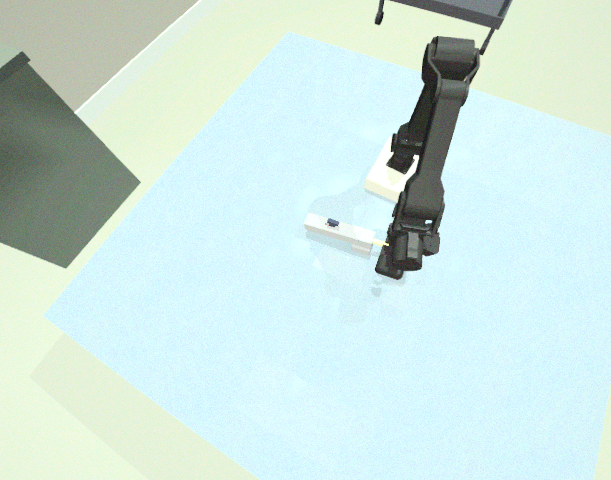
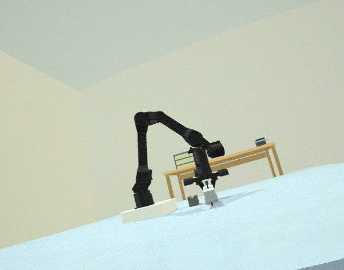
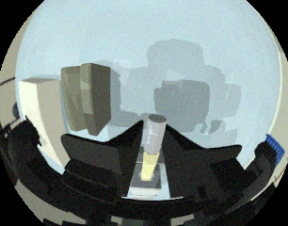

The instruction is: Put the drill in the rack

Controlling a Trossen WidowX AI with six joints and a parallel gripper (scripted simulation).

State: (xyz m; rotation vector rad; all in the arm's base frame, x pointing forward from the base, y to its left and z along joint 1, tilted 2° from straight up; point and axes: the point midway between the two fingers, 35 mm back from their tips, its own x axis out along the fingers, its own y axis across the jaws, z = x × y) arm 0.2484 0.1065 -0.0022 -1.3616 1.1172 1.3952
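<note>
My gripper tip is now 40 mm to the left of the pale drill, 30 mm below it and 10 mm short of it. Also, from my gripper tip: small grey-brown rack (80 mm behind, 10 mm to the left); then small dark key (160 mm to the right, 40 mm ahead, 40 mm above).
</note>
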